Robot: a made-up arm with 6 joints. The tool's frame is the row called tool.
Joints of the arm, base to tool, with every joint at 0 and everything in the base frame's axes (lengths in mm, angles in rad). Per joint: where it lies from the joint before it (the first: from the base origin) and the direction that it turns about. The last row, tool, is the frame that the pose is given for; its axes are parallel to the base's.
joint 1: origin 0 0 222.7 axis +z
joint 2: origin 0 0 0 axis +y
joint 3: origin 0 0 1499.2 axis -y
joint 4: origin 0 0 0 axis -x
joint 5: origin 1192.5 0 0 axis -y
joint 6: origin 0 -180.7 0 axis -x
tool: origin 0 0 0
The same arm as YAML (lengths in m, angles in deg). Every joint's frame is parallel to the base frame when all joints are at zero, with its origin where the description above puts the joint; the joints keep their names.
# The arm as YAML. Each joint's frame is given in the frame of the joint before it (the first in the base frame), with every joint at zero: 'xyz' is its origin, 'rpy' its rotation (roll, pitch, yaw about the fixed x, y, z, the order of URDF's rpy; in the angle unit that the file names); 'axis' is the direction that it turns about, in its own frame. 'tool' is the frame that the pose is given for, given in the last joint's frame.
units:
  length: m
  angle: deg
joints:
  - name: joint 1
    type: revolute
    origin:
      xyz: [0.0, 0.0, 0.2227]
      rpy: [0.0, 0.0, 0.0]
    axis: [0.0, 0.0, 1.0]
  - name: joint 2
    type: revolute
    origin:
      xyz: [0.0, 0.0, 0.0]
      rpy: [0.0, 0.0, 0.0]
    axis: [0.0, 1.0, 0.0]
  - name: joint 3
    type: revolute
    origin:
      xyz: [0.0, 0.0, 1.4992]
      rpy: [0.0, 0.0, 0.0]
    axis: [0.0, -1.0, 0.0]
  - name: joint 4
    type: revolute
    origin:
      xyz: [0.0, 0.0, 0.0]
      rpy: [0.0, 0.0, 0.0]
    axis: [-1.0, 0.0, 0.0]
  - name: joint 5
    type: revolute
    origin:
      xyz: [1.1925, 0.0, 0.0]
      rpy: [0.0, 0.0, 0.0]
    axis: [0.0, -1.0, 0.0]
  - name: joint 6
    type: revolute
    origin:
      xyz: [0.0, -0.1807, 0.0]
      rpy: [0.0, 0.0, 0.0]
    axis: [-1.0, 0.0, 0.0]
tool:
  origin:
    xyz: [0.0, 0.0, 0.0]
    rpy: [0.0, 0.0, 0.0]

